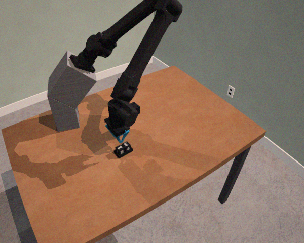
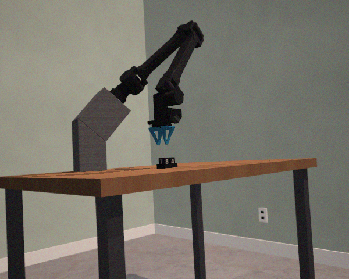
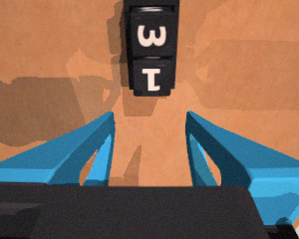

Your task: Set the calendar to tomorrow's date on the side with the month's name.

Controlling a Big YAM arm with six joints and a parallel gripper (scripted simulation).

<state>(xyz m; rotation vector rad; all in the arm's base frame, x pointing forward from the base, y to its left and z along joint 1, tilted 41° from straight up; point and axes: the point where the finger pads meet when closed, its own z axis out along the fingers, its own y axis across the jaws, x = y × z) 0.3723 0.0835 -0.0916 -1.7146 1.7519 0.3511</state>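
Now: hand 9 cm above the black tray and 2 cm to the right of it.
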